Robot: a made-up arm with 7 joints.
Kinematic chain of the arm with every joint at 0, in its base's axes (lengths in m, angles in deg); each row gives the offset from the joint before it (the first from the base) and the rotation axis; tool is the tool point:
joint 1: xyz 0 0 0.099 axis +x
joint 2: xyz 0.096 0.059 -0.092 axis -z
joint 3: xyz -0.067 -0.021 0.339 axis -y
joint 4: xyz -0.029 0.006 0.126 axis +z
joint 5: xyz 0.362 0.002 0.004 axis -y
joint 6: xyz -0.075 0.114 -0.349 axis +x
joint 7: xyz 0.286 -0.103 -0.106 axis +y
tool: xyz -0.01 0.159 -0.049
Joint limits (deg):
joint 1: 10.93..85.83
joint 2: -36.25..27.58
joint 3: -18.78..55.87
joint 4: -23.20..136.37
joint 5: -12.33..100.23
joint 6: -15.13..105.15
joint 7: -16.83..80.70
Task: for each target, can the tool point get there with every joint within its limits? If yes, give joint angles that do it. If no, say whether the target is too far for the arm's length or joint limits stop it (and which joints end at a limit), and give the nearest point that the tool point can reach.
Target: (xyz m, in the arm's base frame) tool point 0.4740 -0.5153 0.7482
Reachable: yes | joints 77.87 15.40 30.37 28.26 62.83 95.64 -2.62
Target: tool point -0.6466 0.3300 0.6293
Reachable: yes | joints 33.89 -24.65 40.76 90.55 84.07 44.26 29.08
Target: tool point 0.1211 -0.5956 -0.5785
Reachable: no: joint limits stop it (at a limit: joint 1, joint 2, joint 4, joint 6) | nearest point 0.5305 -0.7254 -0.2778 | short by 0.524 m
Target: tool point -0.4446 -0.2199 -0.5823
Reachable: no: joint limits stop it (at a limit: joint 1, joint 2, joint 4, joint 7) | nearest point -0.4155 0.0203 -0.2412 | short by 0.418 m
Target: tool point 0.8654 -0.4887 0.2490
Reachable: yes | joints 77.71 20.10 0.09 3.22 84.64 20.21 34.40
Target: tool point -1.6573 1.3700 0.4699
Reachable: no: too far | nearest point -0.7130 0.6376 0.4095 | short by 1.197 m
